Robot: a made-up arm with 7 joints.
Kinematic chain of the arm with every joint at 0, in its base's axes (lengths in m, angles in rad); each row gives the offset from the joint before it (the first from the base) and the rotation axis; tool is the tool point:
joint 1: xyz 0 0 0.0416 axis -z
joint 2: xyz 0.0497 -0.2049 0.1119 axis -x
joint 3: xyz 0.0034 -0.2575 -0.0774 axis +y
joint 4: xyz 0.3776 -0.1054 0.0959 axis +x
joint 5: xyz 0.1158 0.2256 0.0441 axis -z
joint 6: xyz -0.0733 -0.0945 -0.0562 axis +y
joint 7: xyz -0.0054 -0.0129 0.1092 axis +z
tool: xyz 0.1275 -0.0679 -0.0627
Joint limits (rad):
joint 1: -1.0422..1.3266
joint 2: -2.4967..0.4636
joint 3: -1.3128..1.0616
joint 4: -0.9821..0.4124
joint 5: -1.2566..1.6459
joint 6: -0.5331..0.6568
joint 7: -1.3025..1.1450
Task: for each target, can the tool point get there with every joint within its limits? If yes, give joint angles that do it. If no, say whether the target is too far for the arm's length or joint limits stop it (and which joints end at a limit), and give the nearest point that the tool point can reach.
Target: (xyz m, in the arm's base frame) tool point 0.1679 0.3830 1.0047
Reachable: no: joint limits stop it (at a limit: joint 1, joint 2, joint 4, joint 5) | nearest point 0.2682 0.2076 0.7958 | short by 0.291 m
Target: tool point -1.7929 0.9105 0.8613
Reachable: no: too far | nearest point -0.7607 -0.1510 0.4602 | short by 1.534 m
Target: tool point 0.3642 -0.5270 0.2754
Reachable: yes | joints -0.1055 -0.1460 -0.4304 -0.4079 0.3400 -0.0792 -1.0596
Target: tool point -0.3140 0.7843 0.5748
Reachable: no: joint limits stop it (at a limit: joint 1, joint 4, joint 5, joint 6) | nearest point -0.2081 0.5963 0.4848 | short by 0.234 m
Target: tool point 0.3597 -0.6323 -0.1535
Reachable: yes | joints 0.6615 -1.9355 -0.3030 -0.4381 -0.8124 0.2373 -0.2694
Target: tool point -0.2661 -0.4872 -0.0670
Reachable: yes | joints 1.0583 -1.2013 -0.4404 -0.3446 0.6170 -0.2066 -0.7140
